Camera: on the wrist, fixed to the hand. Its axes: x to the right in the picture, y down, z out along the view.
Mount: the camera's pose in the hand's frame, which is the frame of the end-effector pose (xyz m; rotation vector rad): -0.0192 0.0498 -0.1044 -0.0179 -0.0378 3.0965
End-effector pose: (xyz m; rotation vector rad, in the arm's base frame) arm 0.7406 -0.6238 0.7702 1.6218 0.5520 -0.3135
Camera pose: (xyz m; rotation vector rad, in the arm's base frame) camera 0.7383 -0.5269 0.8361 0.7229 -2.0398 1.8111
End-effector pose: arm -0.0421 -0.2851 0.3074 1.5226 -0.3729 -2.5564
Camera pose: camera 0.0586 -0.3426 0.2901 -0.2597 -1.0626 0.0955
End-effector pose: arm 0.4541 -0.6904 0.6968 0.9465 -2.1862 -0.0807
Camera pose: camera 0.5009 -0.6188 0.7770 -2.6060 -1.2080 1.1079
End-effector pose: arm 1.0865 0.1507 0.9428 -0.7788 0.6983 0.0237
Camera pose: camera 0.9988 0.1230 0.8700 0.9993 1.1506 2.7242
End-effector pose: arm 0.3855 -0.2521 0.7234 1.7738 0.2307 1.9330
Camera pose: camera 0.2725 -0.2822 0.7146 -0.2374 1.4636 -0.5784
